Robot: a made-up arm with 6 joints.
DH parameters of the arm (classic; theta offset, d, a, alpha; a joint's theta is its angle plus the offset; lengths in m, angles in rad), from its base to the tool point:
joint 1: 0 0.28 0 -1.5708
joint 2: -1.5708 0 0.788 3.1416
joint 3: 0 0 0 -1.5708
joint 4: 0 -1.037 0 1.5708
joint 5: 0 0.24 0 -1.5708
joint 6: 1.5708 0 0 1.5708
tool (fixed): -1.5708 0 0 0
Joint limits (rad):
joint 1: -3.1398..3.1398
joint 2: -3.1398..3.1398
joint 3: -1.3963..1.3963
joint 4: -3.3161..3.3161
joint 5: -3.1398..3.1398
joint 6: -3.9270..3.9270
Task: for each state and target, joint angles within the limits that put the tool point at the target. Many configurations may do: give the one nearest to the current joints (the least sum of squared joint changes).
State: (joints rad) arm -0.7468 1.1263 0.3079 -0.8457 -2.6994 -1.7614
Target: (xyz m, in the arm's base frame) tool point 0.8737 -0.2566 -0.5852
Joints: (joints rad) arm -0.1458 1.3365 0.0880 -1.0135 -2.6994 -1.7614
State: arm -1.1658 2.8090 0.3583 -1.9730 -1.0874 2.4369
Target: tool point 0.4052 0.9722 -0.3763
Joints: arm -1.8546 3.1378 0.0709 -2.0791 -1.0874 2.4369
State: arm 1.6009 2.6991 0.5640 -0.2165 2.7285 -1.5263
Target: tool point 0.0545 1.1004 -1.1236
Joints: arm 1.7398 2.1996 1.0880 -0.0997 2.7285 -1.5263
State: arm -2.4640 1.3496 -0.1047 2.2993 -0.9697 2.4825
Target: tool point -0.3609 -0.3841 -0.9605
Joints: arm -2.6063 1.8492 -0.1437 2.2261 -0.9697 2.4825
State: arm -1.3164 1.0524 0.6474 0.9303 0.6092 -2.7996
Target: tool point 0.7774 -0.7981 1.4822
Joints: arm -0.6836 0.1787 0.4010 1.0092 0.6092 -2.7996
